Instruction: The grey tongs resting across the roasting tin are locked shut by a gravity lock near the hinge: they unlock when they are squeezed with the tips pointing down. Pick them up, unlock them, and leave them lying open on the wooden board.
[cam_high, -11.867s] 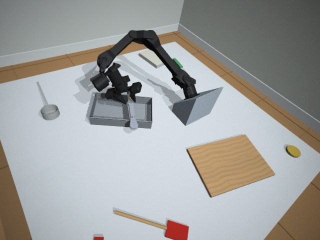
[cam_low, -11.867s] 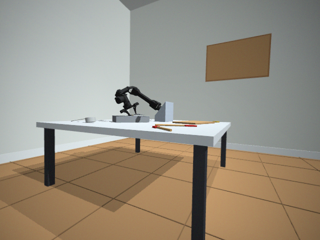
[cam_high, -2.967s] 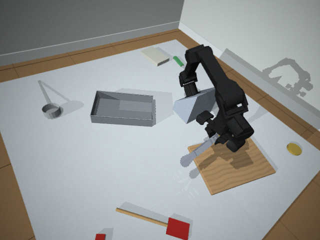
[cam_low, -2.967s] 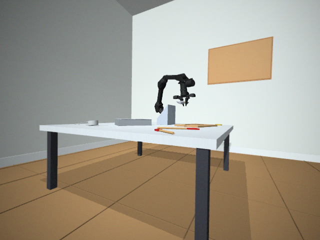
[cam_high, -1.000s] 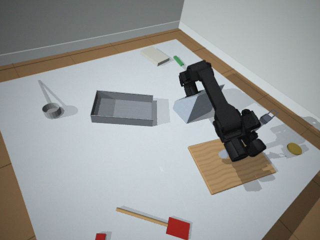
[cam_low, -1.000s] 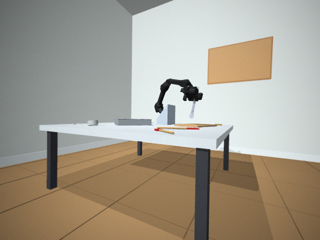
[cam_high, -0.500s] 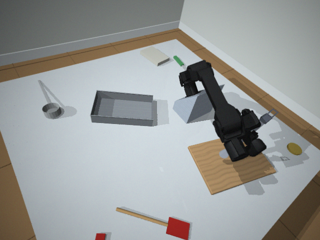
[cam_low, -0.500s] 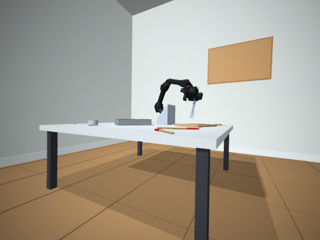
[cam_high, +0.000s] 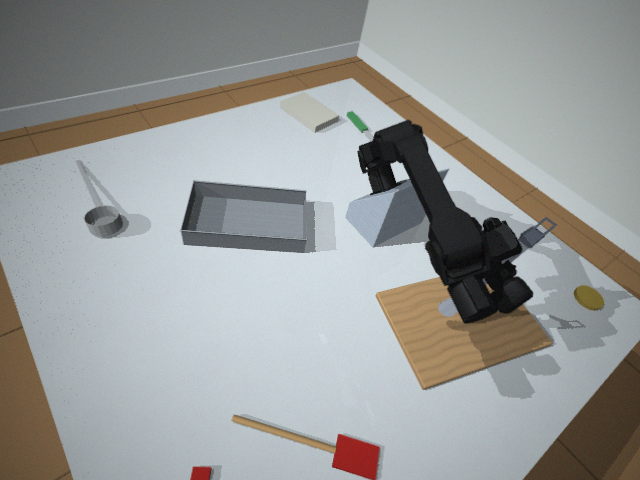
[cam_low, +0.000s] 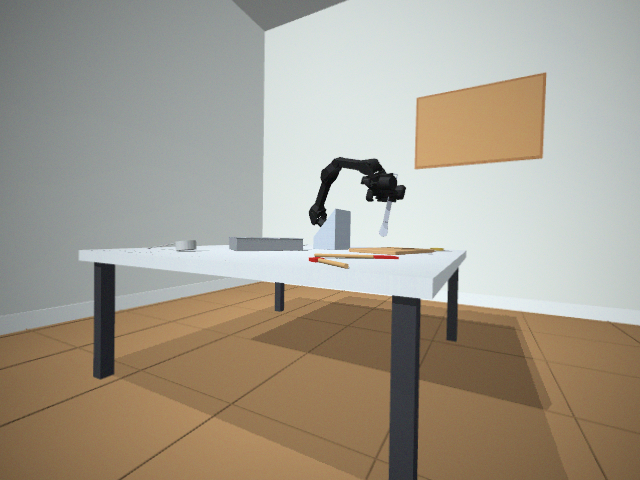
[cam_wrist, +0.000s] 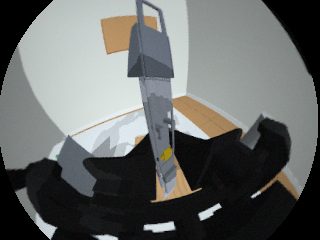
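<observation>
Right now my gripper tip is 230 mm above the wooden board. Round my gripper tip: grey roasting tin: 540 mm to the right, 240 mm ahead, 210 mm below; red-bladed spatula: 450 mm ahead, 230 mm below, 20 mm to the right; yellow disc: 340 mm behind, 230 mm below, 180 mm to the left.
</observation>
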